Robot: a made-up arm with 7 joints. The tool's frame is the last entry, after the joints. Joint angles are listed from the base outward. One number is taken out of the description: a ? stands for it. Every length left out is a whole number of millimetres.
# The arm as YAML. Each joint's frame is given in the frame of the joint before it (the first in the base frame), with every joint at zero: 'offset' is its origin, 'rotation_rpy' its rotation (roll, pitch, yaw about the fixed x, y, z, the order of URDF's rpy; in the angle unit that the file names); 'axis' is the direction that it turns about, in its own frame. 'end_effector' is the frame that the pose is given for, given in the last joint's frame.
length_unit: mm
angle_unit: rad
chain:
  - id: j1
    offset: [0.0, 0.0, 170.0]
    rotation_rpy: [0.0, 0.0, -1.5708]
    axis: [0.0, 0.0, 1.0]
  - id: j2
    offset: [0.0, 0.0, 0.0]
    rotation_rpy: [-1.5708, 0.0, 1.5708]
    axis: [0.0, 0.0, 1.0]
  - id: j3
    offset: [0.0, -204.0, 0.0]
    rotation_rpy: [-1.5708, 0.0, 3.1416]
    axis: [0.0, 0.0, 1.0]
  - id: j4
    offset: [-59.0, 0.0, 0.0]
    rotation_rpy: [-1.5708, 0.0, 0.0]
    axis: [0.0, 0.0, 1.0]
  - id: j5
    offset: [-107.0, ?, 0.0]
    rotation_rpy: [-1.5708, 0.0, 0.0]
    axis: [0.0, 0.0, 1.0]
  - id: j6
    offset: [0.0, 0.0, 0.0]
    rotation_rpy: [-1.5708, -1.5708, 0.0]
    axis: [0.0, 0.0, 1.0]
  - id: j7
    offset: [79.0, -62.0, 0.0]
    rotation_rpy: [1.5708, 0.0, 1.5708]
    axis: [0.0, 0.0, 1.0]
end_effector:
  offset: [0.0, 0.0, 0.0]
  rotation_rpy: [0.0, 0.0, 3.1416]
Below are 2 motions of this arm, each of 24 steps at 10 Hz.
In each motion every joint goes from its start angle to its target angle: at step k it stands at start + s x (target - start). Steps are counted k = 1, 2, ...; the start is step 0. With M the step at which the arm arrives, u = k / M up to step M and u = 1 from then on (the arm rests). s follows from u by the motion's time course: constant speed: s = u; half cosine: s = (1 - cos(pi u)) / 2; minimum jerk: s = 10 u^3 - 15 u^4 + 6 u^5.
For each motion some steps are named. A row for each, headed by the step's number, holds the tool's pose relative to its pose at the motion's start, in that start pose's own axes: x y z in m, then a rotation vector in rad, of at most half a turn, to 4 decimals.
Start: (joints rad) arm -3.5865 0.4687 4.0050 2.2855 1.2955 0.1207 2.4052
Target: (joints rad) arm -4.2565 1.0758 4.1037 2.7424 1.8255 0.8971 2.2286
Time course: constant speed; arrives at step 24
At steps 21, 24:
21: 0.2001 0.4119 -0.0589 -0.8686 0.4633 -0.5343
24: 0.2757 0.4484 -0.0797 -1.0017 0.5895 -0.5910

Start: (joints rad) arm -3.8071 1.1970 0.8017 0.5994 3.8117 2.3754 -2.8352
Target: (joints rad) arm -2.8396 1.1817 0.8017 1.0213 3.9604 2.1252 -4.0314
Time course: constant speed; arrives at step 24
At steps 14, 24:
14: -0.0379 -0.0394 -0.1163 0.3718 -0.1367 -0.6204
24: -0.0329 -0.0486 -0.2377 0.6976 -0.1126 -1.0232

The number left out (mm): 475.0
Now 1 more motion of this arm.
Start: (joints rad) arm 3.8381 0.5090 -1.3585 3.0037 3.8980 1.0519 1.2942
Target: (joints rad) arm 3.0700 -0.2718 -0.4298 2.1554 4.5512 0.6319 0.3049
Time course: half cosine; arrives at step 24
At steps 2, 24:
2: -0.0149 -0.0065 0.0002 0.0175 -0.0221 -0.0272
24: -0.4409 -0.0057 -0.0210 0.9619 -0.7722 -0.6377

